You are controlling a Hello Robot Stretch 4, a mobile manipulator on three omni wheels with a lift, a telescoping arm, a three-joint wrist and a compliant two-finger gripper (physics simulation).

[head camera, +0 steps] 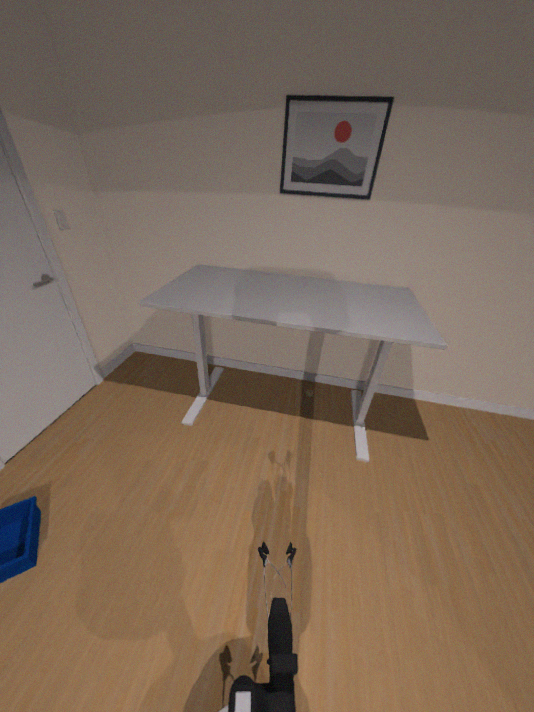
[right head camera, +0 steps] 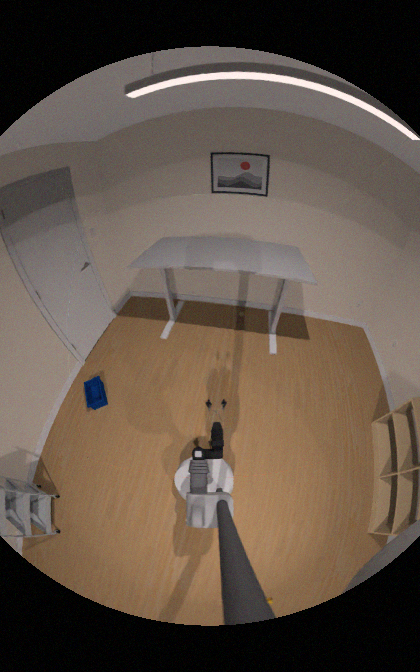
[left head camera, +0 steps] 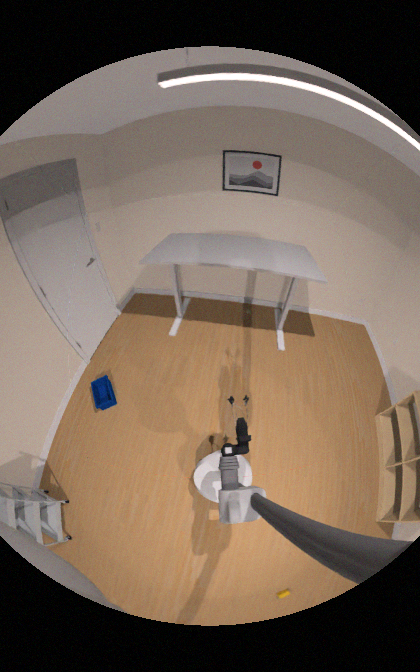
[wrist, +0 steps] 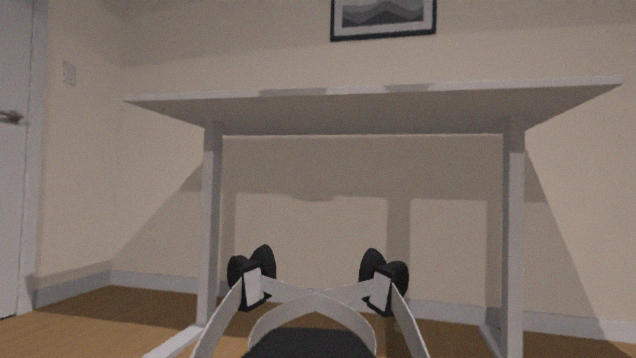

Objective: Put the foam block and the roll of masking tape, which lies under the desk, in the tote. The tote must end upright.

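Frame: origin at the robot's base, x left, y back, z up, level; millimetres.
Where they show: gripper, fingertip midpoint: (head camera: pixel 276 542) (wrist: pixel 318 267).
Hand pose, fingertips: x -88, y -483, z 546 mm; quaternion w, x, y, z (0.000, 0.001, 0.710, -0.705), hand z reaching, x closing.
Observation:
Each offset is from my fingertips to the top centre of the thing. "spot": to the spot under its first point.
My gripper (head camera: pixel 277 553) (left head camera: pixel 238 400) (right head camera: pixel 216 403) (wrist: pixel 318 267) is open and empty, pointing toward the desk, its fingertips short of it. The grey desk (head camera: pixel 298 299) (left head camera: pixel 235 250) (right head camera: pixel 225 255) (wrist: pixel 350 110) stands against the wall. A small, dim, tan thing, apparently the masking tape roll {dx -374, dy -1344, dz -545 mm} (head camera: pixel 309 393) (right head camera: pixel 241 314) (wrist: pixel 397 326), lies in shadow on the floor beneath it, nearer its right leg. The blue tote {dx +1202, dy -198, dz -454 mm} (head camera: pixel 17 537) (left head camera: pixel 103 392) (right head camera: pixel 95 393) stands upright on the floor at left. The yellow foam block (left head camera: pixel 283 593) (right head camera: pixel 270 600) lies on the floor behind the robot, partly hidden in the right head view.
The desk's left leg {spot: dx +495, dy -1266, dz -169 mm} (head camera: pixel 201 356) and right leg {spot: dx -699, dy -1010, dz -148 mm} (head camera: pixel 373 382) have feet running forward along the floor. A wooden shelf unit stands at the right in both side head views. A grey wheeled cart stands at the left rear. A door (head camera: pixel 34 345) (left head camera: pixel 65 260) is at the left.

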